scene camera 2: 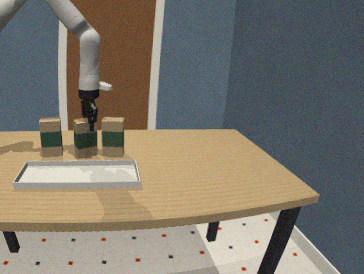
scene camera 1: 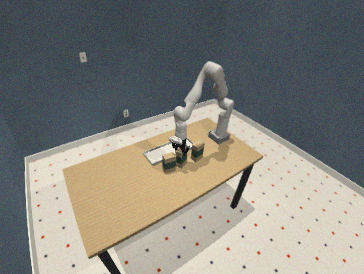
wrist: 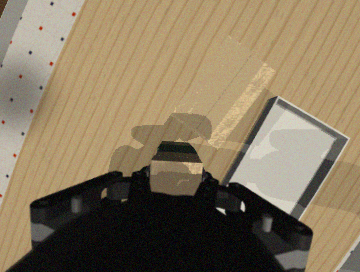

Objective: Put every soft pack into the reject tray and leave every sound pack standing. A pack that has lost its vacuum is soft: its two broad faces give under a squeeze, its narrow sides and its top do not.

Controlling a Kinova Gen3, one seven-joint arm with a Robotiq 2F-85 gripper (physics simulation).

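Places are measured from the arm's base along level axes (x left, y back, z up), in millimetres.
Pixels of known places: gripper, between the fingertips: [scene camera 2: 89,130] [scene camera 1: 180,154] [wrist: 176,173]; arm's base, origin of its link: [scene camera 1: 220,133].
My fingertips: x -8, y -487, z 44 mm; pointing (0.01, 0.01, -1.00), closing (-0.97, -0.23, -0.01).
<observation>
Ahead of a thing's pixels: the offset from my fingertips to its top centre. "spot": to the spot under its first point. Level surfaces: height alone.
Three tan packs with dark green bands stand upright in a row. The middle pack @[dx -1, dy +16, dz +44 mm] [scene camera 1: 181,159] [scene camera 2: 83,143] [wrist: 176,182] is between the fingertips of my gripper [scene camera 1: 181,150] [scene camera 2: 90,126] [wrist: 176,173], which touch it on both sides. My gripper points down, half closed on it; the pack stands on the table. The pack on the robot-base side @[spot: dx +62, dy +124, dz +9 mm] [scene camera 1: 198,150] [scene camera 2: 50,139] and the pack on the other side @[spot: dx +5, dy -104, dz -1 mm] [scene camera 1: 169,162] [scene camera 2: 113,137] [wrist: 243,105] stand apart from it. The white reject tray @[dx -163, dy +59, dz -77 mm] [scene camera 1: 159,154] [scene camera 2: 75,185] [wrist: 270,165] holds no pack.
The wooden table @[dz -99 mm] [scene camera 1: 120,200] [scene camera 2: 210,175] [wrist: 125,60] carries the packs and the tray. The tray lies close beside the row, on the side towards scene camera 2. The outer packs flank my gripper. The robot base [scene camera 1: 219,137] stands at the table's far end.
</observation>
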